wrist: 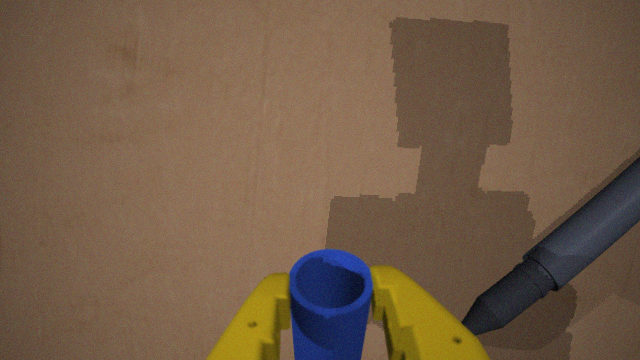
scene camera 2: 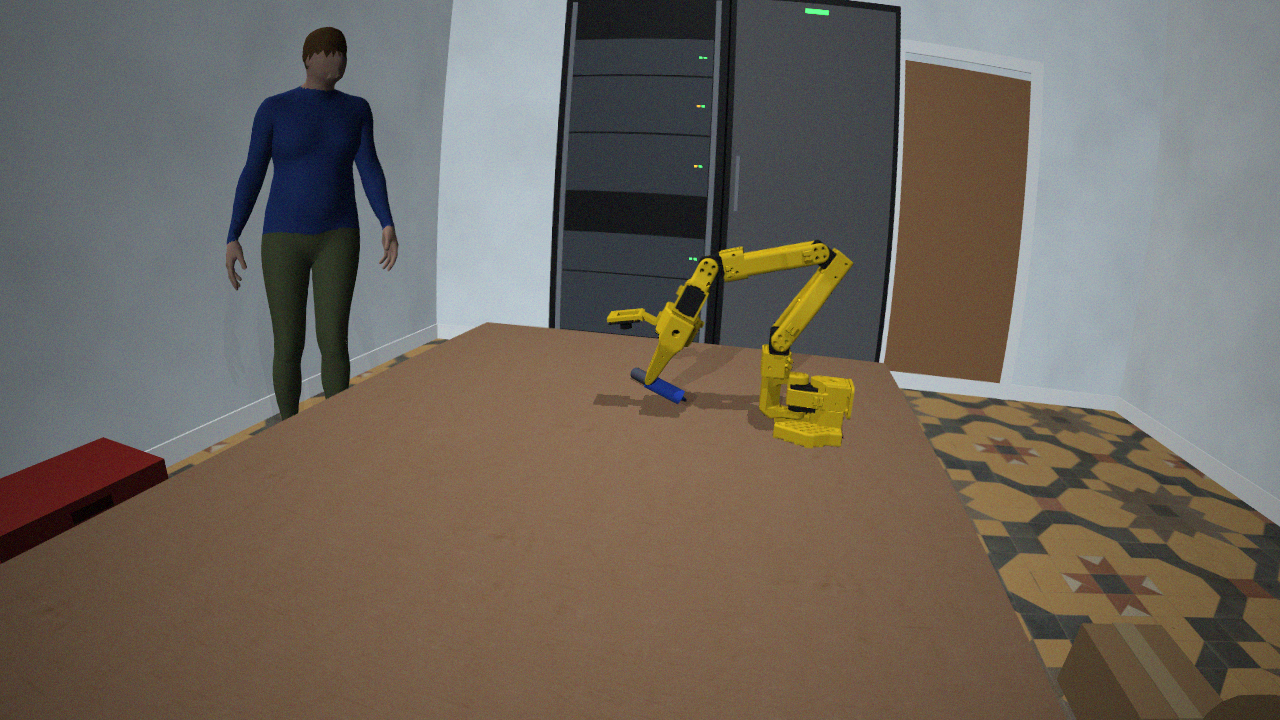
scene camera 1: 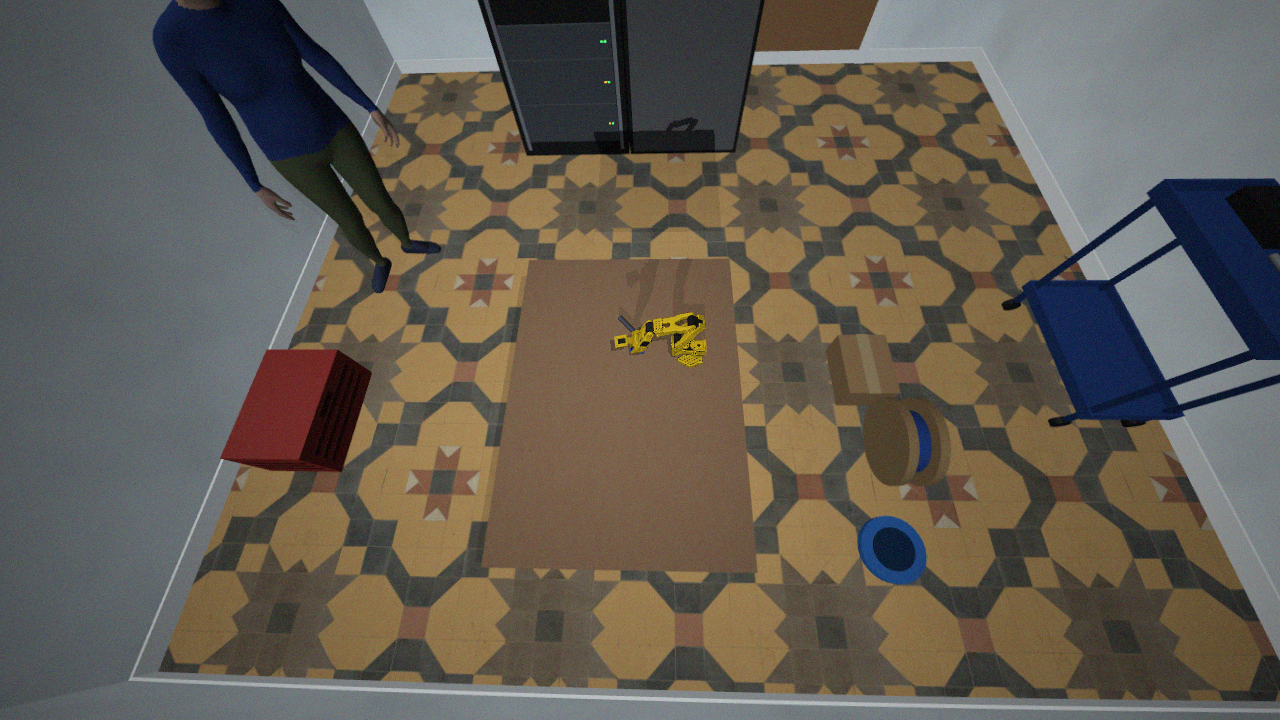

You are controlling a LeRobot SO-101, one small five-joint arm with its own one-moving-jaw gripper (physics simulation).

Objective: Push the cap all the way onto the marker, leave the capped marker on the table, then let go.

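Pixels of known places: hand, its tool point: (wrist: 289,293) (scene camera 2: 648,380) (scene camera 1: 631,352); arm's base, origin of its link: (scene camera 2: 792,430) (scene camera 1: 684,354).
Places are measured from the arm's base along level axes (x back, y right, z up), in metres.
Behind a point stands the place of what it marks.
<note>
My gripper (scene camera 2: 650,382) (wrist: 331,282) @(x -0.188, y -0.017, z 0.050 m) is shut on the blue cap, low over the table; the yellow jaws press on both its sides. The cap (scene camera 2: 666,389) @(x -0.165, y -0.013, z 0.041 m) (wrist: 327,325) @(x -0.183, y -0.009, z 0.055 m) is a hollow tube, and its empty open mouth faces up the wrist view. The dark grey marker (scene camera 1: 625,322) @(x -0.217, y 0.122, z 0.017 m) (scene camera 2: 637,374) @(x -0.232, y 0.129, z 0.013 m) (wrist: 585,245) @(x -0.193, y 0.092, z 0.017 m) lies aslant on the table, to the right of the gripper in the wrist view. Its tapered end points down-left toward the right jaw, which hides its very tip. The marker is outside the cap. The cap cannot be made out in scene camera 1.
The brown table top (scene camera 1: 617,465) @(x -0.227, y -0.400, z 0.000 m) (scene camera 2: 501,537) @(x -0.242, y -0.352, z 0.000 m) carries the yellow arm's base (scene camera 1: 691,358) @(x 0.022, y -0.026, z 0.017 m) (scene camera 2: 808,434) @(x 0.017, y -0.054, z 0.017 m). A person (scene camera 1: 259,89) (scene camera 2: 313,170) stands beyond the table on the left. A red box (scene camera 1: 286,394) and a cardboard box (scene camera 1: 861,368) are on the floor beside it.
</note>
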